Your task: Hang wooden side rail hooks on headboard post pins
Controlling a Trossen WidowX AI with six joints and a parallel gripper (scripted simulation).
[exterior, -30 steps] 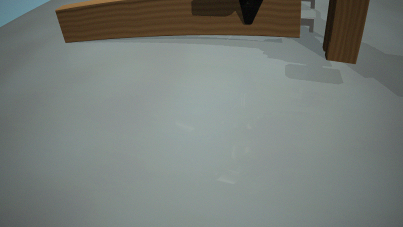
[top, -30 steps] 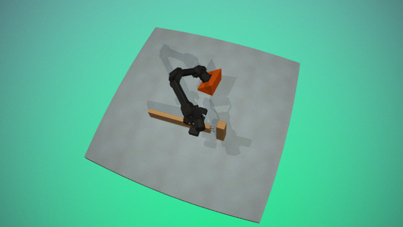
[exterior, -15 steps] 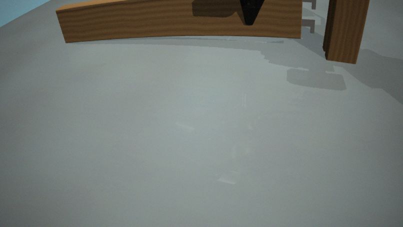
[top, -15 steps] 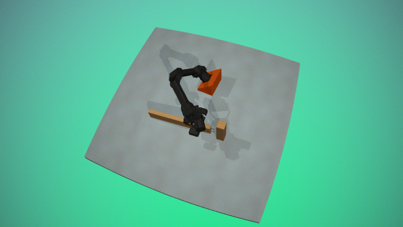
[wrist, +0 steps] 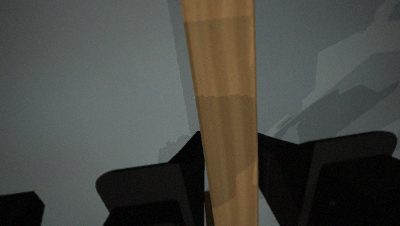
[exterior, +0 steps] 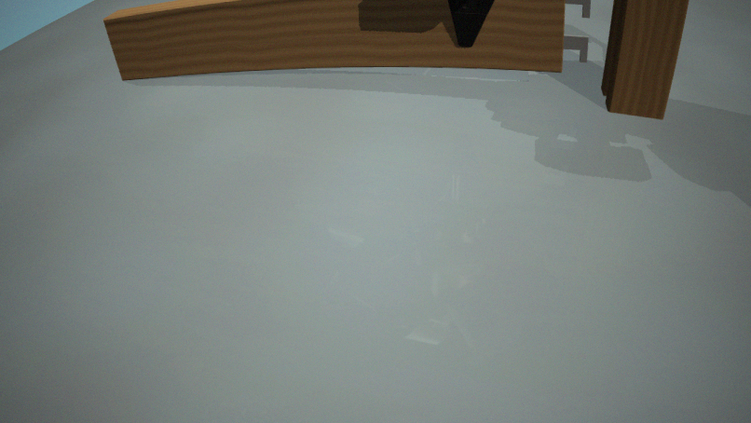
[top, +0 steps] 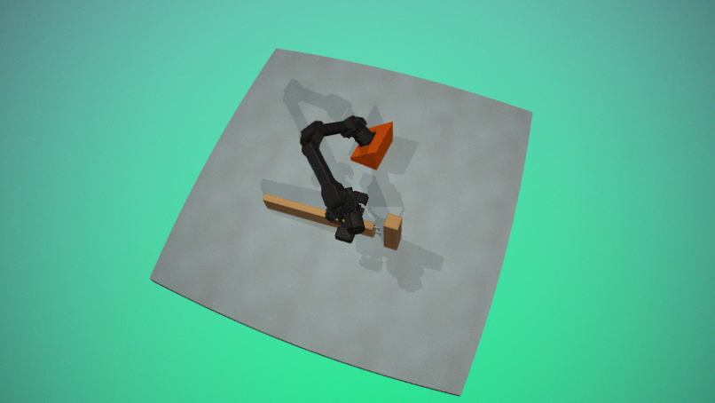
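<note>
My gripper tip is now 1 cm past the headboard post, 14 cm to the right of it and 4 cm below it.
</note>
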